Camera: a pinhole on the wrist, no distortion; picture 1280 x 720 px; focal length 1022.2 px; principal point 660.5 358.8 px. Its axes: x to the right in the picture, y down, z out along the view. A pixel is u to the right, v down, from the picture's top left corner.
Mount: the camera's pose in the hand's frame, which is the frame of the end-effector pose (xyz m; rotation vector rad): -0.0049 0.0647 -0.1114 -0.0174 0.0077 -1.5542
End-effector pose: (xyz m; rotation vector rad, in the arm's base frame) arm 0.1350 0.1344 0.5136 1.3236 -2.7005 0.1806
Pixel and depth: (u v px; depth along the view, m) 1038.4 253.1 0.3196
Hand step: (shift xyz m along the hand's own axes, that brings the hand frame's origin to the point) -0.0309 -0.0520 0.2094
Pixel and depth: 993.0 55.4 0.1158
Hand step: -0.0368 0.0272 0.0052
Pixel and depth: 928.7 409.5 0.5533
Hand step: 0.0338 -0.0765 0.4423
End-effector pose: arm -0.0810 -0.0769 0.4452 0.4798 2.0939 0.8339
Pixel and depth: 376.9 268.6 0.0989
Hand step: -0.0125 0.0926 -0.0125
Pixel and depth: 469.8 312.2 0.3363
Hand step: -0.0159 0.1293 0.2247
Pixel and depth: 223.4 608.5 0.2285
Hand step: 0.0529 0.1648 0.1156
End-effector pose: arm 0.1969 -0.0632 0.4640 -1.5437 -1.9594 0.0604
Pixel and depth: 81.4 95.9 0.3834
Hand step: -0.1010 0.2827 0.2722
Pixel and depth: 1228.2 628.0 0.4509
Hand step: 0.1252 -0.1809 0.3390
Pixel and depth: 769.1 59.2 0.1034
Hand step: -0.0334 0.0539 -0.0075
